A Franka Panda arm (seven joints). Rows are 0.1 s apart.
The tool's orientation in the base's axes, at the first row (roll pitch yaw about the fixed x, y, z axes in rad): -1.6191, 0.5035, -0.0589
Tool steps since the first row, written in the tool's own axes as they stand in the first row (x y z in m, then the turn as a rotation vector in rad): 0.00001, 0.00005, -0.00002, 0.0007, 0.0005, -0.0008; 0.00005, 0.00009, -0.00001, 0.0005, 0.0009, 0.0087; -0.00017, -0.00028, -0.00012, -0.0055, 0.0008, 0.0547; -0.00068, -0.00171, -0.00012, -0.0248, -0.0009, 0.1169; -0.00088, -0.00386, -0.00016, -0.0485, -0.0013, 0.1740; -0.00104, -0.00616, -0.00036, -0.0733, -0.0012, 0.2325; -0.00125, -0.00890, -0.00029, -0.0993, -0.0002, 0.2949; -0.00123, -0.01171, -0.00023, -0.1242, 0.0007, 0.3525
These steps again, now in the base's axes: -0.00002, -0.00002, -0.00005, 0.0003, -0.0008, -0.0007; 0.00000, -0.00001, -0.00010, 0.0003, 0.0086, -0.0014; -0.00002, -0.00011, 0.00033, -0.0033, 0.0549, -0.0004; 0.00023, -0.00005, 0.00183, -0.0171, 0.1180, 0.0078; 0.00109, -0.00004, 0.00381, -0.0356, 0.1763, 0.0172; 0.00206, -0.00018, 0.00591, -0.0552, 0.2359, 0.0266; 0.00320, -0.00005, 0.00840, -0.0762, 0.2996, 0.0356; 0.00458, 0.00007, 0.01085, -0.0964, 0.3584, 0.0444
